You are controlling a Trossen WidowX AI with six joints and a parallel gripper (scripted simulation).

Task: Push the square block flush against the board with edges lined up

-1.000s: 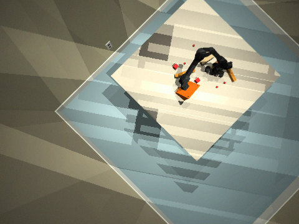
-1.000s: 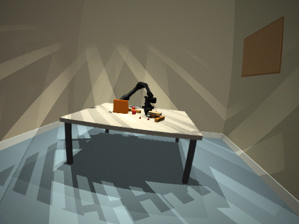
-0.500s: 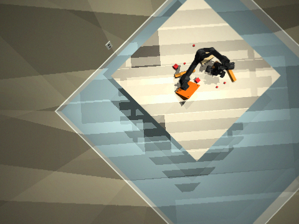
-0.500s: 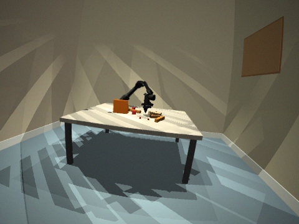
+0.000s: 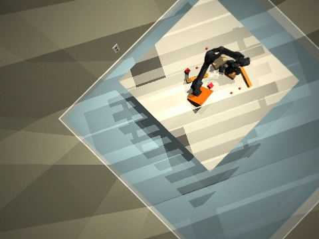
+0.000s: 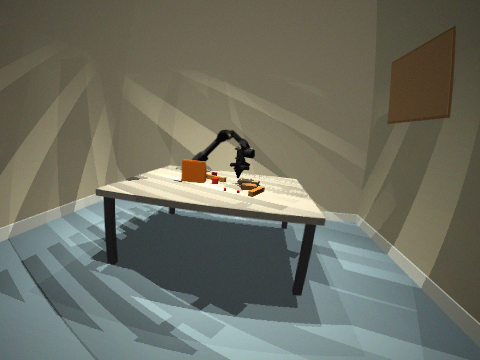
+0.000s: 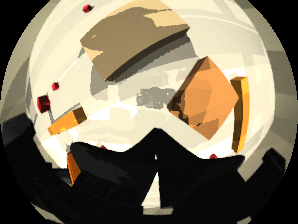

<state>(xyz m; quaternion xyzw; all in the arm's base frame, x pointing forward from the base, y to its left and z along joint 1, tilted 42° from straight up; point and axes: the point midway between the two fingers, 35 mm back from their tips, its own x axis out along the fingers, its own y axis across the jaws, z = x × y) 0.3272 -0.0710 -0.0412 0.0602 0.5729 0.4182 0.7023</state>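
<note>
Right now my gripper tip is 12 cm to the right of the pale tan slab, 8 cm short of it and 4 cm above it. Also, from my gripper tip: orange square block 8 cm ahead, 5 cm to the right, 4 cm below.
</note>
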